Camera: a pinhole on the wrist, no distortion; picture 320 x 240 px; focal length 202.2 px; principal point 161.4 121.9 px. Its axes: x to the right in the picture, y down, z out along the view. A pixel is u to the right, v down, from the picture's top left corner.
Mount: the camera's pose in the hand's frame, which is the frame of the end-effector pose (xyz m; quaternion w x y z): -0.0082 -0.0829 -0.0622 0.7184 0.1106 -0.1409 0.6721
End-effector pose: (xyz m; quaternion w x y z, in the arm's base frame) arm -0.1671 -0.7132 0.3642 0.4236 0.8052 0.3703 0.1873
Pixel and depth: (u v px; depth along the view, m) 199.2 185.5 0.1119
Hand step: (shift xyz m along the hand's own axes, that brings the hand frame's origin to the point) -0.0481 -0.0998 0.0488
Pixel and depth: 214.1 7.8 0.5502
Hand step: 0.2799 -0.1629 0.5125
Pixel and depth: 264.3 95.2 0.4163
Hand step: 0.0362 -0.0339 0.4035
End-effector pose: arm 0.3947 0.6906 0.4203 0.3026 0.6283 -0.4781 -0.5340
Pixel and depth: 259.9 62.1 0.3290
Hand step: 0.0802 -0.0547 0.3049
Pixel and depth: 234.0 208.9 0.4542
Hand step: -0.2182 -0.0746 0.4142
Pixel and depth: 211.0 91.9 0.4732
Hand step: 0.0429 -0.1443 0.4235
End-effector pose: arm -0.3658 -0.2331 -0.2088 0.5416 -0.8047 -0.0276 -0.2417
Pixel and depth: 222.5 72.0 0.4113
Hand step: 0.0779 -0.1173 0.3694
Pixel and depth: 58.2 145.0 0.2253
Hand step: -0.0525 -0.2670 0.1075
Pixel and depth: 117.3 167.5 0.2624
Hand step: -0.0846 -0.2235 0.1615
